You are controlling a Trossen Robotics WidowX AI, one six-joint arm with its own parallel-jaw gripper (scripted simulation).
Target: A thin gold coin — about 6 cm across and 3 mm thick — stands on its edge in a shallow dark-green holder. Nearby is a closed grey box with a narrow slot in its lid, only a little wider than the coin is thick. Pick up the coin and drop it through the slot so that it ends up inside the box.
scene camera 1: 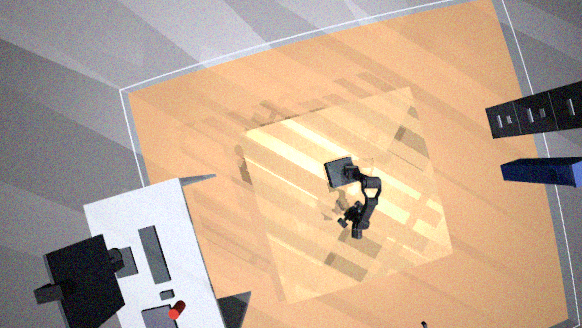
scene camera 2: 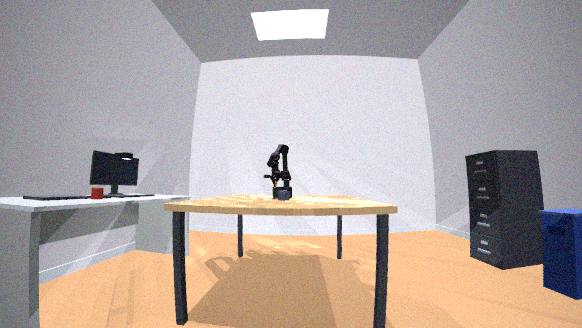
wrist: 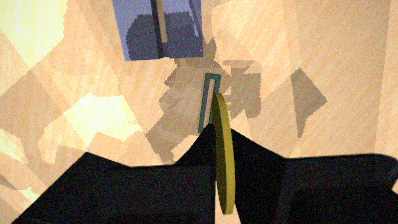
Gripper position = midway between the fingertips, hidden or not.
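With my gripper (wrist: 215, 129) I am carrying a gold coin (wrist: 225, 169).
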